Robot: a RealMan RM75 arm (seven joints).
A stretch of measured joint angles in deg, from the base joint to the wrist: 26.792, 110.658, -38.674, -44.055, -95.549, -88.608, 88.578; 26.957, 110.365, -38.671, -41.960, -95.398, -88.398, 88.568; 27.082, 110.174, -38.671, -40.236, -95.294, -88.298, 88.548; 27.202, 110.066, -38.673, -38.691, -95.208, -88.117, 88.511; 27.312, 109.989, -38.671, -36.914, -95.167, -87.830, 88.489; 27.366, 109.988, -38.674, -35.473, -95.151, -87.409, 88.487; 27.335, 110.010, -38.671, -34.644, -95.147, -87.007, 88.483; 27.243, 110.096, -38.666, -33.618, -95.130, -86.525, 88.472; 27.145, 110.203, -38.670, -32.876, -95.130, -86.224, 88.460; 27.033, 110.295, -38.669, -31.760, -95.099, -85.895, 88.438
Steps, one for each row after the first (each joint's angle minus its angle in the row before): 0.165, -0.293, 0.003, 2.095, 0.151, 0.210, -0.010; 0.125, -0.191, 0.000, 1.724, 0.104, 0.100, -0.020; 0.120, -0.108, -0.002, 1.545, 0.086, 0.181, -0.037; 0.110, -0.077, 0.002, 1.777, 0.041, 0.287, -0.022; 0.054, -0.001, -0.003, 1.441, 0.016, 0.421, -0.002; -0.031, 0.022, 0.003, 0.829, 0.004, 0.402, -0.004; -0.092, 0.086, 0.005, 1.026, 0.017, 0.482, -0.011; -0.098, 0.107, -0.004, 0.742, 0.000, 0.301, -0.012; -0.112, 0.092, 0.001, 1.116, 0.031, 0.329, -0.022
